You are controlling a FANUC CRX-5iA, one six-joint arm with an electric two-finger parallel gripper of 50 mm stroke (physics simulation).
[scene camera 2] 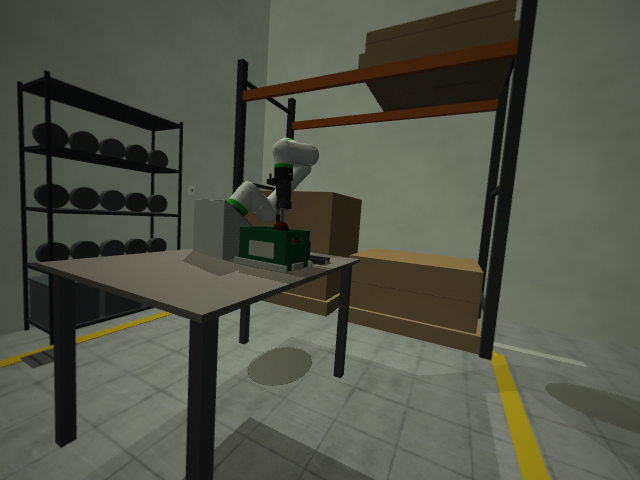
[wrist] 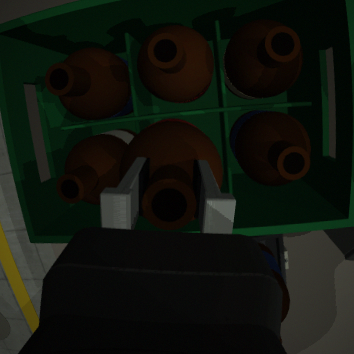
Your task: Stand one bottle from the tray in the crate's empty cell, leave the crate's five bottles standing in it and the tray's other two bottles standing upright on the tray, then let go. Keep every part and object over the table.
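My gripper is shut on the neck of a brown bottle. That bottle is upright, its shoulder just above the rim of the green crate and its lower part inside, at the near middle cell in the wrist view. Its base is hidden. Five other brown bottles stand in the crate: three in the far row and one on each side of the held one. The dark tray is beside the crate; a bottle there is mostly hidden behind my gripper.
The crate sits by low pale rails on the table. A grey box stands to its left in the scene view. Green dividers separate the cells. A tall rack and cardboard boxes stand behind the table.
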